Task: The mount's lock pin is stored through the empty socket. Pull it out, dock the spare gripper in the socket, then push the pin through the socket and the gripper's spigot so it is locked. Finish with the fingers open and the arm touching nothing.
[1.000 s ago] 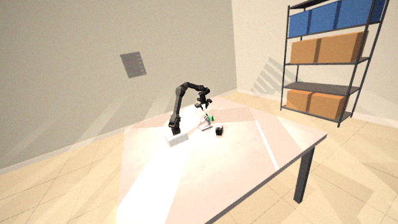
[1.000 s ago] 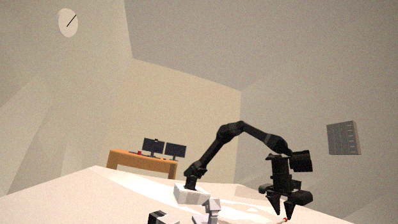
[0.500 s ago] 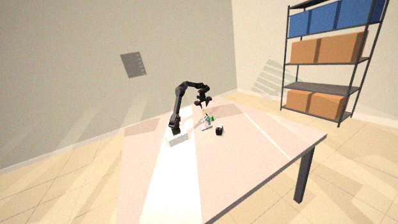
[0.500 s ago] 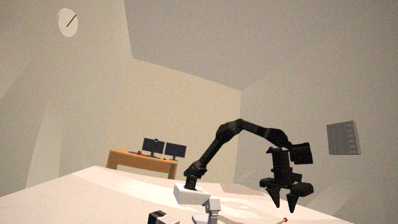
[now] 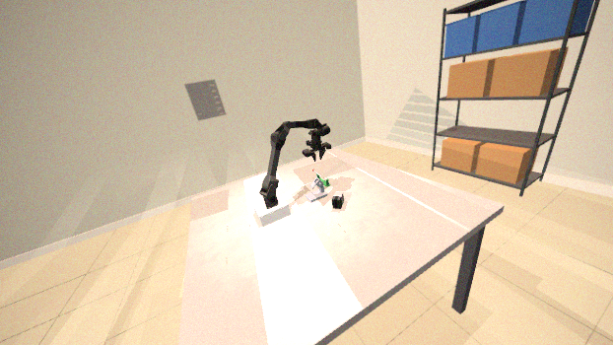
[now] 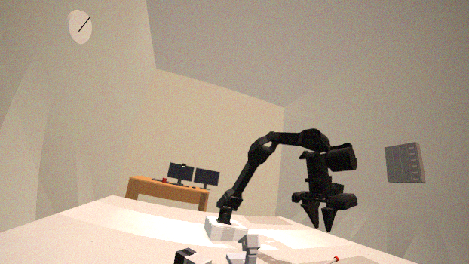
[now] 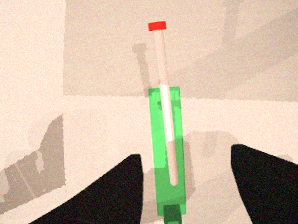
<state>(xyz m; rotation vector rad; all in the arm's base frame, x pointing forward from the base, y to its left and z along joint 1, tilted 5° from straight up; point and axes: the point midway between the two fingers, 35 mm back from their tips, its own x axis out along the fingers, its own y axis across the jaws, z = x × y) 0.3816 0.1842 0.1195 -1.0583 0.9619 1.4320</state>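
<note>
Right now my gripper tip is 120 mm above the green part and 40 mm to the left of it. Round my gripper tip: spare gripper 320 mm to the right, 120 mm below, 30 mm behind; then mount 170 mm to the right, 100 mm below, 90 mm behind.
</note>
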